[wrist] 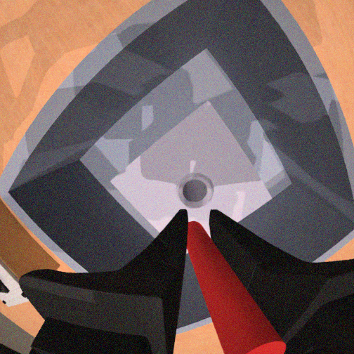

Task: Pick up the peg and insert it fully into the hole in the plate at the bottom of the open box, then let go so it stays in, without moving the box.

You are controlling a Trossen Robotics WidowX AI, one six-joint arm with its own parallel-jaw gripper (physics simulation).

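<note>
The red peg (220,290) is held between the two black fingers of my gripper (197,215), which is shut on it. The peg's far end lies between the fingertips, and its near end leans toward the bottom of the view. The light plate (200,140) lies at the bottom of the dark grey open box (45,215). The round hole (195,190) in the plate shows just above the fingertips in the view, with a raised-looking ring around it. The peg's tip appears below the hole in the view and apart from it. Its height over the plate is hard to tell.
The box's walls rise all around the plate, with a pale rim (47,112) along the upper left. An orange wood-like surface (30,30) shows outside the box. A brown block-like thing (22,240) and a white piece with dark marks (16,295) are at the left edge.
</note>
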